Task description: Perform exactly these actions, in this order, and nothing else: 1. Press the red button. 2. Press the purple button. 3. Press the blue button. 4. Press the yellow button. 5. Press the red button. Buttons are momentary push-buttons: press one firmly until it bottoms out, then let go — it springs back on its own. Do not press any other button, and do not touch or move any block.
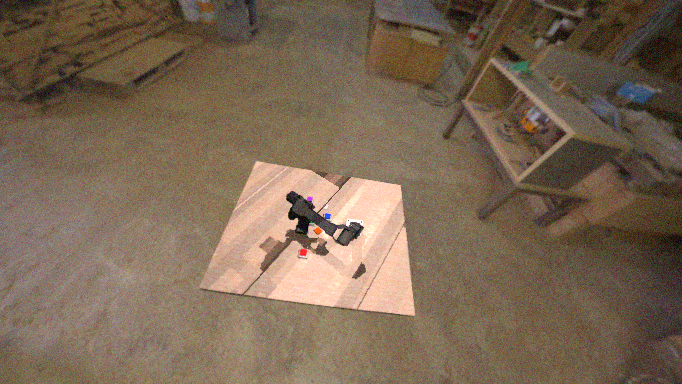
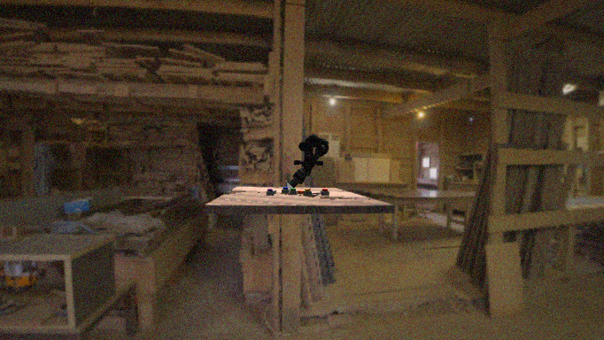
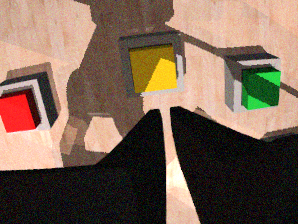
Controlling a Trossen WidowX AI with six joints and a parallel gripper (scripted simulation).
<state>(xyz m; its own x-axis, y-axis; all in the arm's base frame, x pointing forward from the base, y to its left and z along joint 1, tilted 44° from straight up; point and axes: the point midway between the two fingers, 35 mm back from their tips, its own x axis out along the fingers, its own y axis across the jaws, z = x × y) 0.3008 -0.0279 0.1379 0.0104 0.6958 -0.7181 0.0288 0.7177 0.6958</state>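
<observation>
Now: the red button 20 mm behind my gripper tip, 120 mm to the left of it and 90 mm below it. From my gripper tip the other things lie so: yellow button 90 mm below; then green button 30 mm behind, 90 mm to the right, 90 mm below; then small orange piece 80 mm behind, 30 mm to the right, 110 mm below.
</observation>
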